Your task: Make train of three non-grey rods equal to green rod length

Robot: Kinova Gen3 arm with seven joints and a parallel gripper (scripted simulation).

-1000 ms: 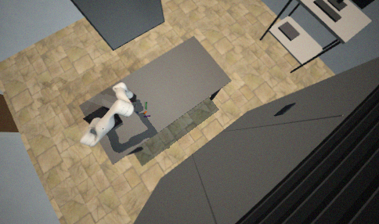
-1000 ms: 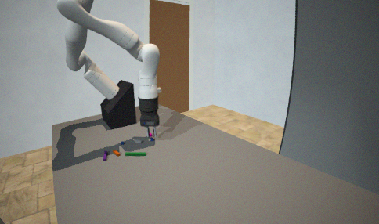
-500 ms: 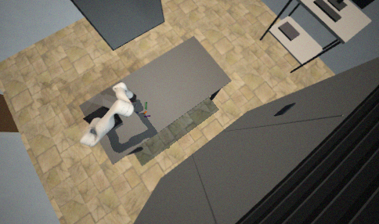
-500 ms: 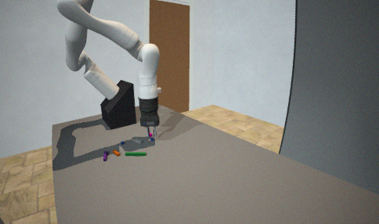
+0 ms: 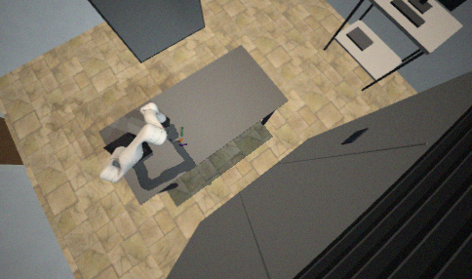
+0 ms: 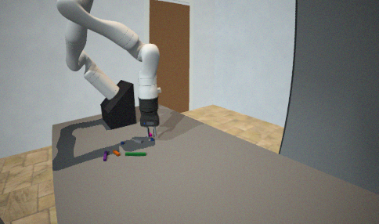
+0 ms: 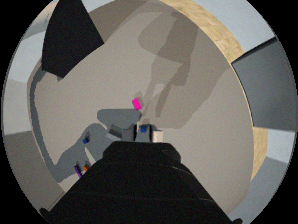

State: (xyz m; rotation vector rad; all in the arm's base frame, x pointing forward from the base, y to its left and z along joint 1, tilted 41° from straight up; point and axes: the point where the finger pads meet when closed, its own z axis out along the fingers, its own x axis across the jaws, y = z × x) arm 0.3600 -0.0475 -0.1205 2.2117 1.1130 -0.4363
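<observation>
Now: the magenta rod 4 cm behind my hand, 3 cm below it and 2 cm to the left of it. Round my hand: orange rod 18 cm to the right, 3 cm below, 2 cm ahead; then green rod 12 cm to the right, 7 cm ahead, 3 cm below; then grey rod 6 cm to the right, 3 cm below, 2 cm behind.
</observation>
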